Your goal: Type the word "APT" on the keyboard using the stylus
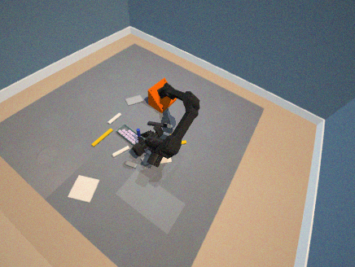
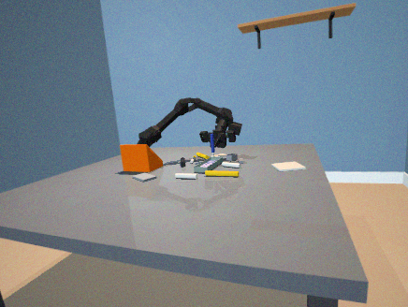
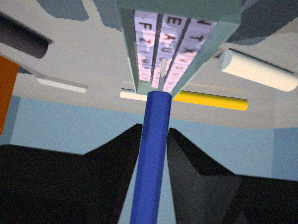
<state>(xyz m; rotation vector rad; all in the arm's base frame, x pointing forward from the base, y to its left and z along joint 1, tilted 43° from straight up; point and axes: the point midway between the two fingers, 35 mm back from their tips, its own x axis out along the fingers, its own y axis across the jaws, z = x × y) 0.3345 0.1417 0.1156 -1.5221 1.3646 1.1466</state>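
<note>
Right now my gripper tip is 7 cm above the keyboard, 6 cm to the left of it and 1 cm short of it. Also, from my gripper tip: blue stylus (1 cm below); then stylus tip (5 cm below); then dark bar (17 cm behind, 8 cm below, 3 cm to the right).
</note>
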